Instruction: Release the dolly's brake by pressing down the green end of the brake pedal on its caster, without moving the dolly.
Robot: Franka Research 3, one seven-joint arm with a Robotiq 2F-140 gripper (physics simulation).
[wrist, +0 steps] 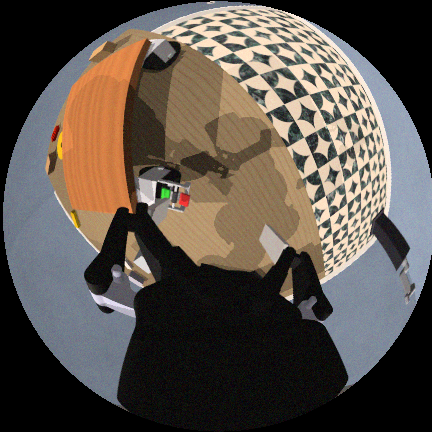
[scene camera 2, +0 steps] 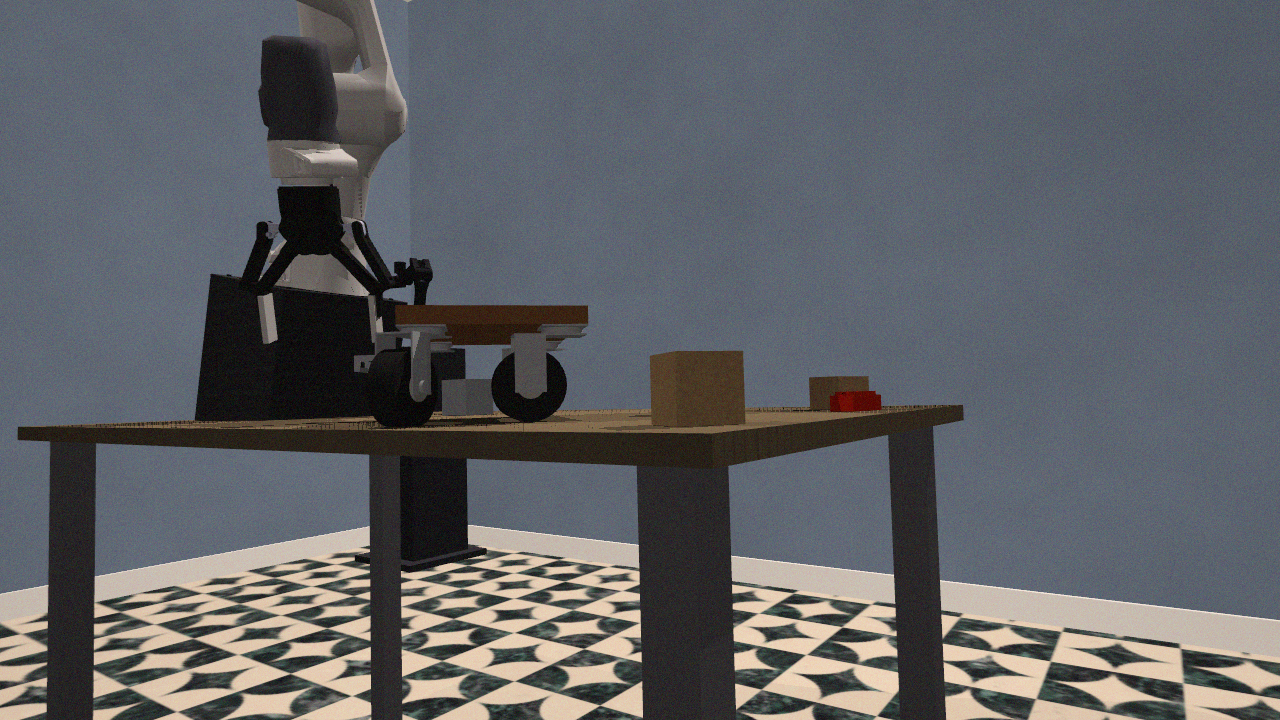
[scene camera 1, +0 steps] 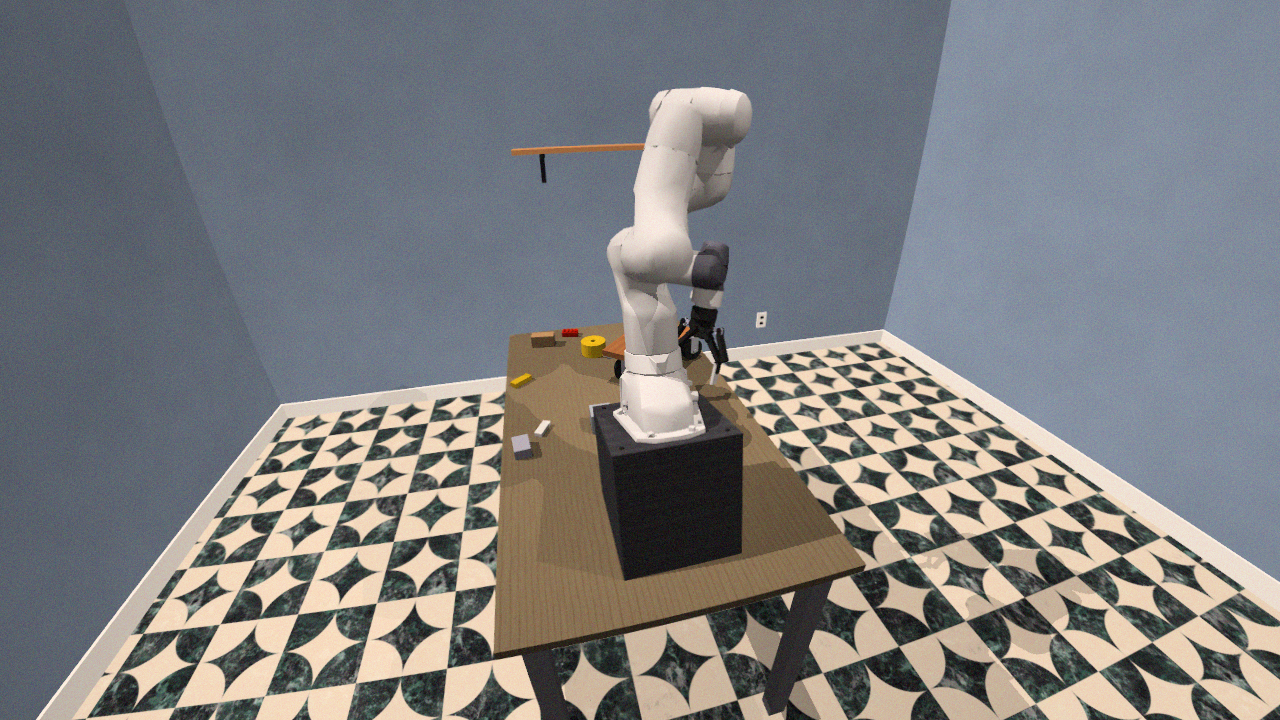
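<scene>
The dolly has an orange-brown deck [scene camera 1: 614,347] [scene camera 2: 492,315] [wrist: 97,140] and stands on black-wheeled casters. Its brake pedal shows in the wrist view on the near caster, with a green end [wrist: 165,192] close to the deck and a red end [wrist: 184,200] farther out. How far the pedal is tilted is unclear. My gripper [scene camera 2: 320,331] [wrist: 216,220] is open and empty, pointing down. One finger is beside the deck edge, close to the pedal's caster and above pedal height; the other hangs out over the table. Whether the near finger touches the caster cannot be told.
A large brown box [scene camera 2: 696,387] [wrist: 101,51] stands beyond the dolly. A yellow disc [scene camera 1: 593,346], a red brick [scene camera 1: 570,332] [scene camera 2: 854,401] and a smaller brown box [scene camera 1: 543,339] [scene camera 2: 838,392] are on its other side. Yellow [scene camera 1: 520,380], white [scene camera 1: 542,428] and grey [scene camera 1: 521,445] blocks lie along the left table edge.
</scene>
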